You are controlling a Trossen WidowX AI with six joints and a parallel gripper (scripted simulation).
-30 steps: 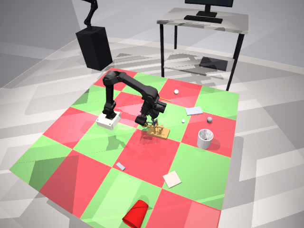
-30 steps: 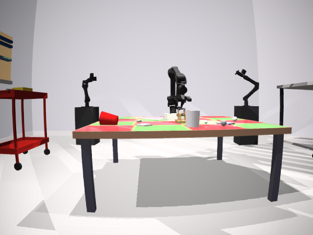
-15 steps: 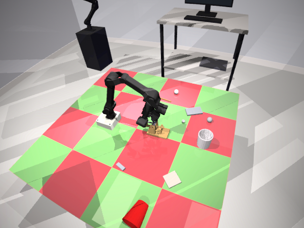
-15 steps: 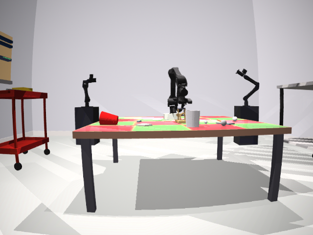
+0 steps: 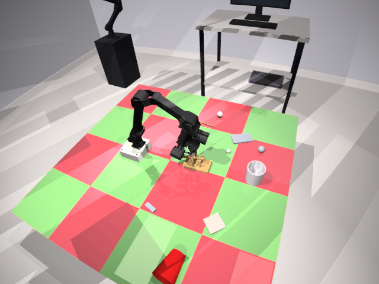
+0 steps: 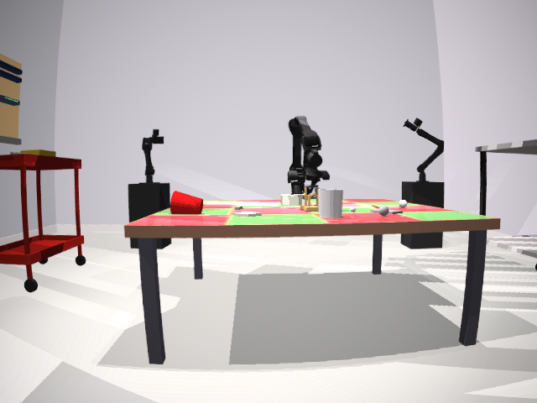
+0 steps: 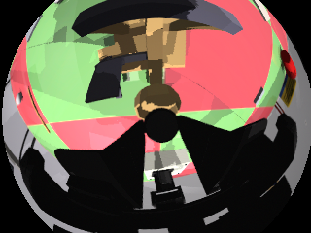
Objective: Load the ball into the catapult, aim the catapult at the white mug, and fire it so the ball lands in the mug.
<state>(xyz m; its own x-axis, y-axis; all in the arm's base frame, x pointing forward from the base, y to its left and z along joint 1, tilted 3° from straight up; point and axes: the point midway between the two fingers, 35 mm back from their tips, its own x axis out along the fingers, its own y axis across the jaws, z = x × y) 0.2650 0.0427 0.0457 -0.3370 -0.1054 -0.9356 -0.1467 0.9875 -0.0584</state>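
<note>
Now: gripper tip 10 mm below the dark ball. Also, from my gripper tip: wooden catapult 60 mm ahead, 30 mm to the left, 20 mm below; then small grey block 20 mm ahead, 320 mm to the right, 70 mm below; then small white ball 220 mm ahead, 180 mm to the left, 60 mm below.
</note>
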